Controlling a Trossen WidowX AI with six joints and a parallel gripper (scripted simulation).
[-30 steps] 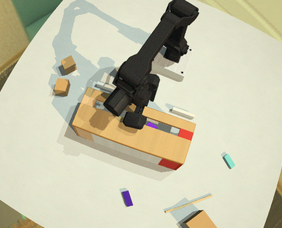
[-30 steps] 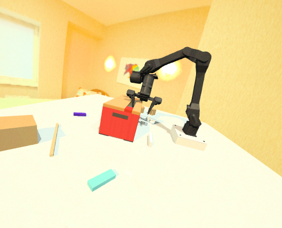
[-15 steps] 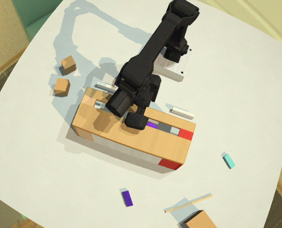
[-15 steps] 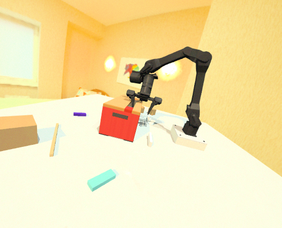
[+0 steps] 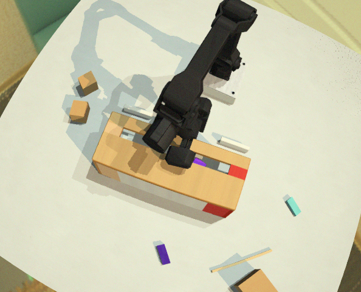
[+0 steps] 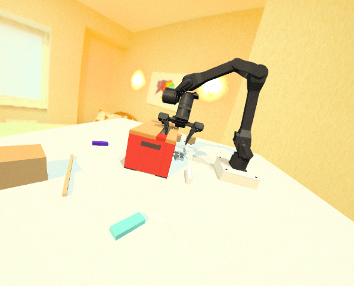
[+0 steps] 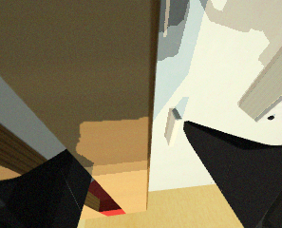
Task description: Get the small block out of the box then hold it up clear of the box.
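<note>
Now: the purple block 60 mm ahead of my gripper tip and 20 mm to the left of it. Also, from my gripper tip: purple bar: 300 mm ahead, 20 mm to the left, 80 mm below; teal bar: 40 mm ahead, 350 mm to the left, 80 mm below; wooden stick: 250 mm ahead, 250 mm to the left, 80 mm below.
</note>
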